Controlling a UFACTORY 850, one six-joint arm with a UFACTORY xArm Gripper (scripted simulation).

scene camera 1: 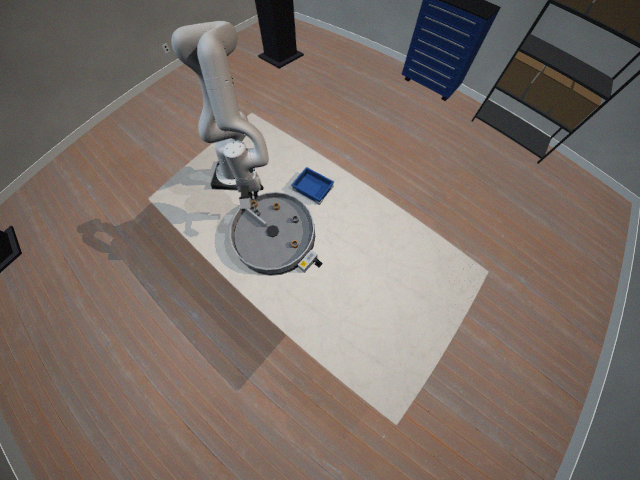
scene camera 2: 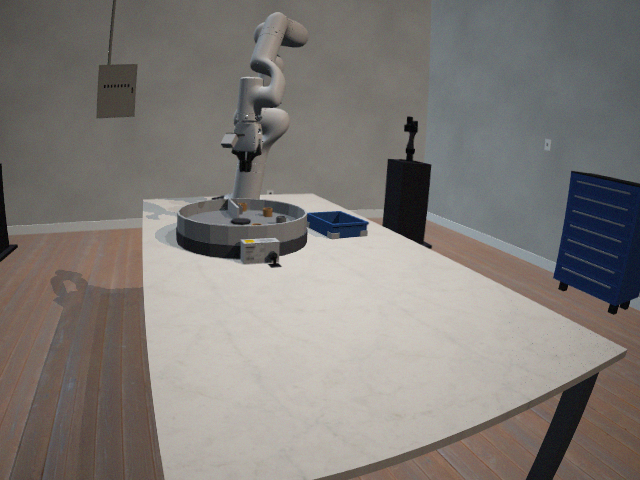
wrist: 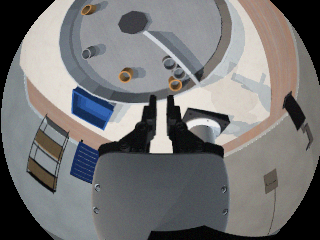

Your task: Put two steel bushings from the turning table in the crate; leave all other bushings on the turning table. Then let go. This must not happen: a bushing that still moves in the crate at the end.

same spot on blue crate: (wrist: 83, 108) = (scene camera 1: 325, 184)
same spot on grey turning table: (wrist: 119, 41) = (scene camera 2: 257, 221)
